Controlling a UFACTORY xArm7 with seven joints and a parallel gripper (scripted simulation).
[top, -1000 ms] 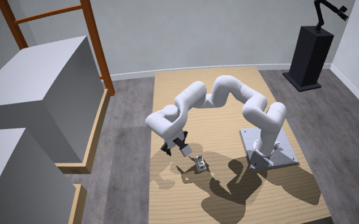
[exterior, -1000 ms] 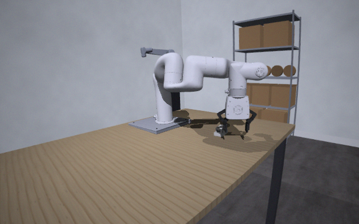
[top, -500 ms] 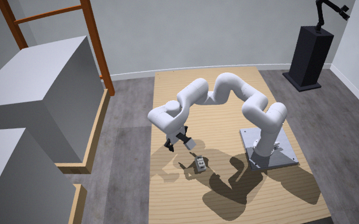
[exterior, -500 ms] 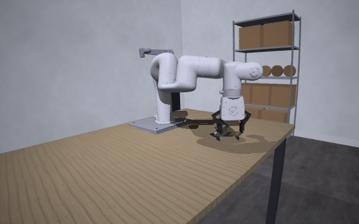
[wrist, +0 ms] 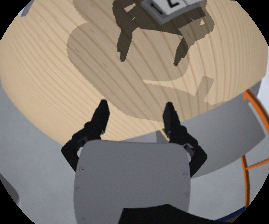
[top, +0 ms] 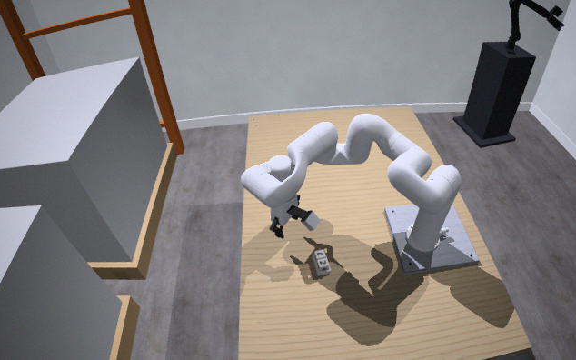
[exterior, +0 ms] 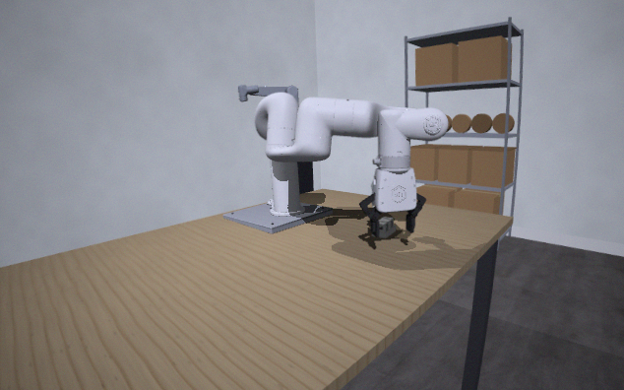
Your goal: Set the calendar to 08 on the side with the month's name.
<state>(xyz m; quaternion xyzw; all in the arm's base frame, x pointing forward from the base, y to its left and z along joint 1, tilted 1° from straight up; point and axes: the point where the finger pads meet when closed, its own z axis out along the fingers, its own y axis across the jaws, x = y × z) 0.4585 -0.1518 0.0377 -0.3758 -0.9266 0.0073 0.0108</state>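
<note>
My gripper is now 16 cm to the right of the white digit cube, 8 cm past it and 4 cm above it. From my hand the other things lie so: white tray 14 cm to the left, 8 cm behind, 6 cm below.
</note>
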